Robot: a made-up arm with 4 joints.
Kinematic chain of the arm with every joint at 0, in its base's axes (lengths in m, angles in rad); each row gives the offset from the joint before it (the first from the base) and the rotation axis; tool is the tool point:
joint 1: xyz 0 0 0.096 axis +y
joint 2: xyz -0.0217 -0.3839 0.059 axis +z
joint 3: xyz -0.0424 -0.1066 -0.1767 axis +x
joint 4: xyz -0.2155 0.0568 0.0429 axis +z
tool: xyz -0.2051 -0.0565 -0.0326
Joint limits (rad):
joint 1: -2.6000..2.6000
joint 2: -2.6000..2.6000
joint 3: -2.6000..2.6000
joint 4: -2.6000..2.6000
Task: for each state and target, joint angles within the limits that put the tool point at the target. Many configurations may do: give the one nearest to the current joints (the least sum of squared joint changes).
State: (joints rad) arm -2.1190 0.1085 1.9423 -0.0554
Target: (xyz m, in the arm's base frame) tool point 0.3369 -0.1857 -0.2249
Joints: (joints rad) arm -2.0531 -0.6650 2.0242 0.1540
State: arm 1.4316 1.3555 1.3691 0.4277
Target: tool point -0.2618 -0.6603 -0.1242
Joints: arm 1.6357 1.9096 1.3092 0.8721
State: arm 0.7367 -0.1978 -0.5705 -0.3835
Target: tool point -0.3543 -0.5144 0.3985
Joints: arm 0.8544 -0.0380 -0.7191 0.3284
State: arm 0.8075 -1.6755 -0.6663 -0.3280
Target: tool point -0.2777 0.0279 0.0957
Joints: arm 0.4021 -1.2696 -0.6757 0.0069
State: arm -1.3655 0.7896 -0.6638 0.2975
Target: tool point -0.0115 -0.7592 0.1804
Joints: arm -1.7481 1.3554 -0.8970 0.8863
